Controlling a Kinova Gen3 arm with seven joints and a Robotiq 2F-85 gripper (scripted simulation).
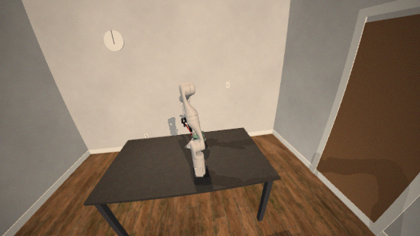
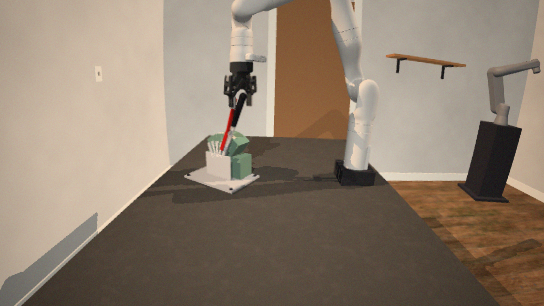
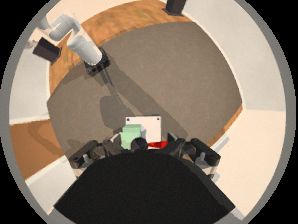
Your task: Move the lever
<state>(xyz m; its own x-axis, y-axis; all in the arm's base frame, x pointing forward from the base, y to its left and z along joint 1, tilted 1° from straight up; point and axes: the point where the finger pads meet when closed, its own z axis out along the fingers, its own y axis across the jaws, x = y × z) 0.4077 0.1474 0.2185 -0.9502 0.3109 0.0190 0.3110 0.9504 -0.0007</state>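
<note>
Right now the red bar is 100 mm below my hand and 50 mm ahead of it.
</note>
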